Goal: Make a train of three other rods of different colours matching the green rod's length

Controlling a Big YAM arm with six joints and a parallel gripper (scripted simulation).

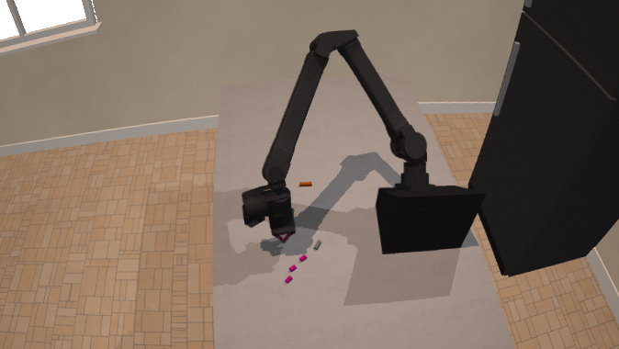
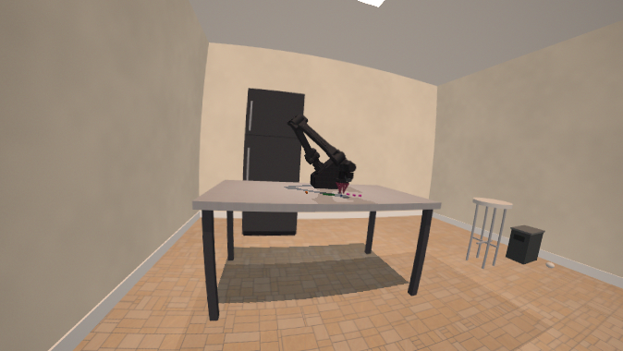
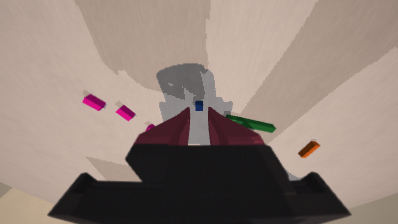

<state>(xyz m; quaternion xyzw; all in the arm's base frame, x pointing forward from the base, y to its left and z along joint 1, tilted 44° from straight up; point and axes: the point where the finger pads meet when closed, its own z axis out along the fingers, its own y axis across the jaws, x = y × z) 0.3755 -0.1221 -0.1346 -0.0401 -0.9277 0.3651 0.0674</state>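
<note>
My hand is 2 cm above the blue rod. The rest, counted from my hand: green rod 4 cm behind, 8 cm to the right, 2 cm below; then orange rod 11 cm behind, 21 cm to the right, 2 cm below; then grey rod 10 cm behind, 3 cm to the left, 2 cm below.
</note>
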